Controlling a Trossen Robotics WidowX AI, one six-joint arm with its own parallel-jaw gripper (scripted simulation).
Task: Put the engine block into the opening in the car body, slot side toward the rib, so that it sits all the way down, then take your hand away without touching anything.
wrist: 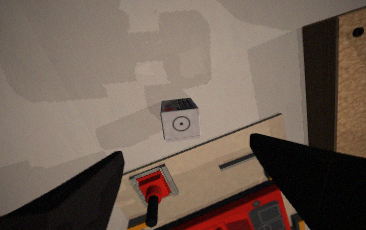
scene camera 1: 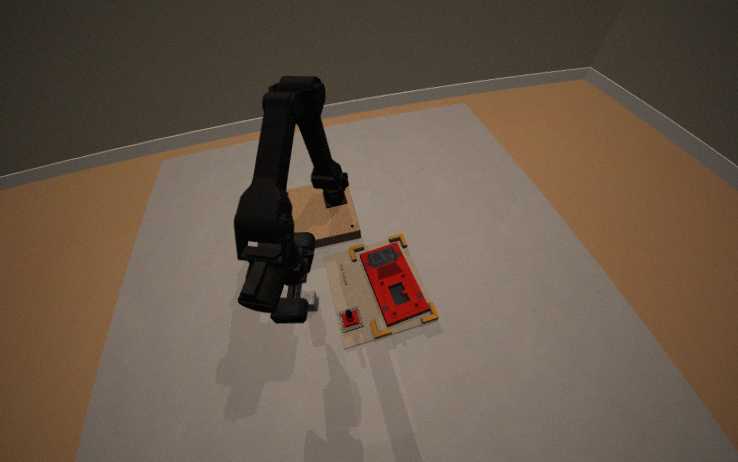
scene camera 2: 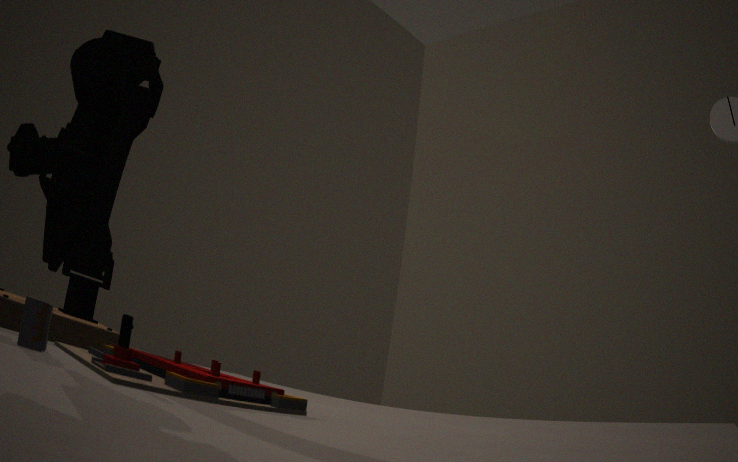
Labels:
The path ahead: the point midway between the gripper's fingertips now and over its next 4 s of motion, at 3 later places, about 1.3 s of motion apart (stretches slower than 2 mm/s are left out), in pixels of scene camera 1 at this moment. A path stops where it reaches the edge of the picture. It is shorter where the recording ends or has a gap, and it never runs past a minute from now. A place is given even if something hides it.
The gripper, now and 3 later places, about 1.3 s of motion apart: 305, 291; 310, 302; 304, 295; 291, 289

